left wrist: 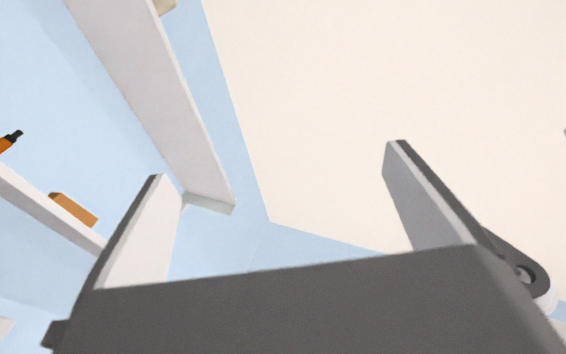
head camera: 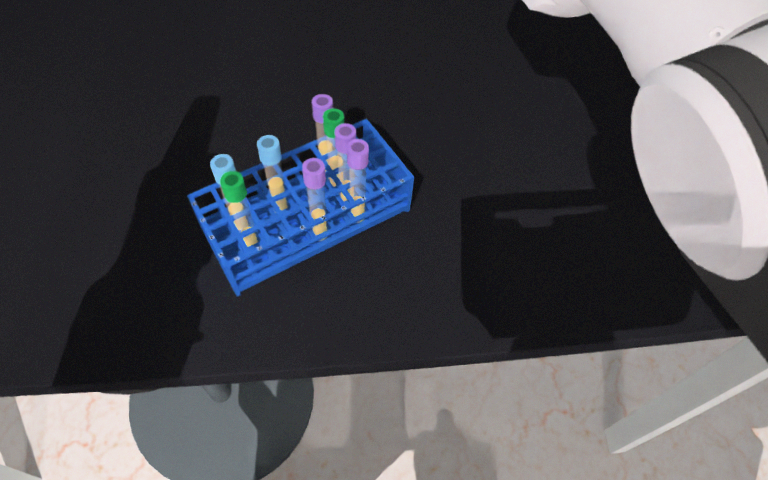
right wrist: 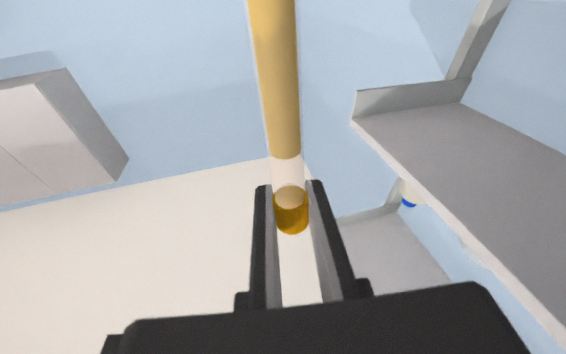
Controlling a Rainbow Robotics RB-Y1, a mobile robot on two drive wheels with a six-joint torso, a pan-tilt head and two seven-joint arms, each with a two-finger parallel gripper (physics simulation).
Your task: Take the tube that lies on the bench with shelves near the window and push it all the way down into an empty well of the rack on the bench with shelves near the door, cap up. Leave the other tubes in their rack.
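Frame: origin at the robot's base, x ahead, y left, z up, level; millimetres.
Where they show: left gripper, fingertip midpoint: (left wrist: pixel 276 172); right gripper, fingertip midpoint: (right wrist: pixel 289 193).
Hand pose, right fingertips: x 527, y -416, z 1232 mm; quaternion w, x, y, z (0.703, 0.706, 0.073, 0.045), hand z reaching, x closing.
Things, the pixels of their top centre, and the offset from my right fingertips. Level surfaces: height alone.
- tube, middle of its top: (right wrist: pixel 287 215) 3 mm back, 5 mm left, 14 mm up
- blue rack, middle of its top: (head camera: pixel 301 185) 82 mm back, 436 mm left, 261 mm down
- black bench, its level: 318 mm down
- round grey stool base, middle of its top: (head camera: pixel 220 393) 21 mm ahead, 719 mm left, 1202 mm down
The tube (right wrist: pixel 277 85) with an orange cap is in the right wrist view. My right gripper (right wrist: pixel 289 193) is shut on it at the cap; the tube body with yellow content reaches away from the fingers to the top of that view. My left gripper (left wrist: pixel 276 172) is open, with nothing between its fingers, and faces a wall and the ceiling. In the head view a blue rack (head camera: pixel 325 244) stands on the black bench (head camera: pixel 362 316). It holds several upright tubes with purple, green and light blue caps, and several wells are empty. Neither gripper's fingers show in the head view.
My right arm (head camera: pixel 702 169) is at the right of the head view, beside the rack. A round grey stool base (head camera: pixel 186 435) is on the floor below the bench's front edge. Shelves (left wrist: pixel 150 95) (right wrist: pixel 465 150) show in both wrist views, and a wall cabinet (right wrist: pixel 55 135) in the right wrist view.
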